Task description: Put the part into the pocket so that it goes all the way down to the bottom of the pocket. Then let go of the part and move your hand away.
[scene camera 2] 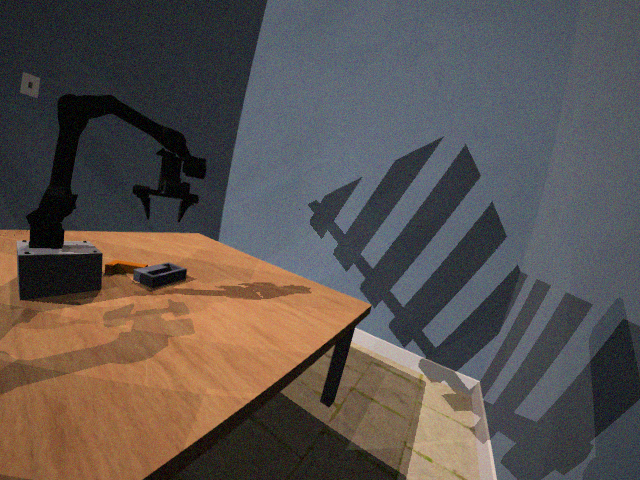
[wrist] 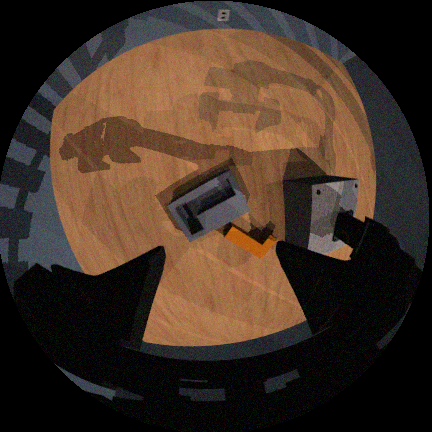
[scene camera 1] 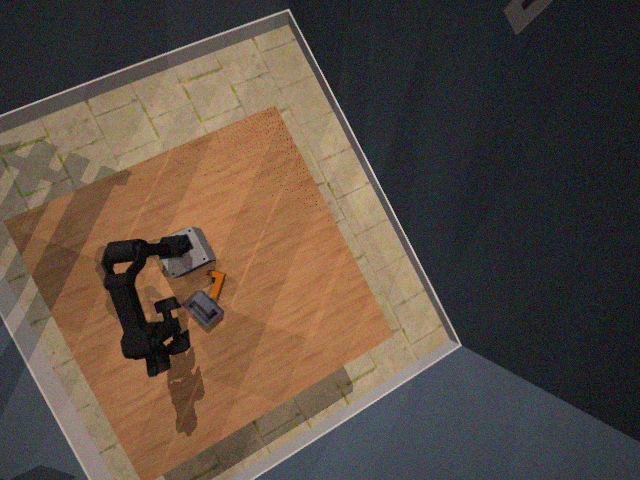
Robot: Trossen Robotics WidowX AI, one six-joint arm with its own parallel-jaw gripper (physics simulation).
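Frame: origin at the arm's base, x back, y right, z up, level; millimetres.
Where they show: gripper, between the fingertips: (scene camera 2: 163,221) (wrist: 221,249) (scene camera 1: 183,318); arm's base, origin of its link: (scene camera 2: 45,245) (wrist: 342,225) (scene camera 1: 182,244).
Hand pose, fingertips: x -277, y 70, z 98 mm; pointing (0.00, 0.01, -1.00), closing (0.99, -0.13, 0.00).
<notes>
Each offset is from my fingertips to the top centre of the thing. Level surfaces: height alone.
The orange L-shaped part {dx +71, dy -89, dz -173 mm} (scene camera 1: 217,285) (scene camera 2: 121,266) (wrist: 248,242) lies on the table, outside the pocket. It is between the robot's base and the grey block {dx -12, dy -5, dz -166 mm} (scene camera 1: 210,302) (scene camera 2: 168,280) (wrist: 220,217), close to one edge of the block; whether they touch is unclear. The block's top has a dark L-shaped pocket, which looks empty in the wrist view. My gripper (scene camera 1: 174,323) (scene camera 2: 164,219) (wrist: 221,249) is open and empty. It hangs high above the table with its fingers pointing down, off to one side of the block in scene camera 1.
The robot's base box (scene camera 1: 202,253) (scene camera 2: 61,276) (wrist: 297,215) stands near the part, on the side away from the block. The wooden table {dz -202 mm} (scene camera 1: 289,248) (scene camera 2: 248,330) (wrist: 210,310) carries shadows of the arm. Walls rise beyond the table.
</notes>
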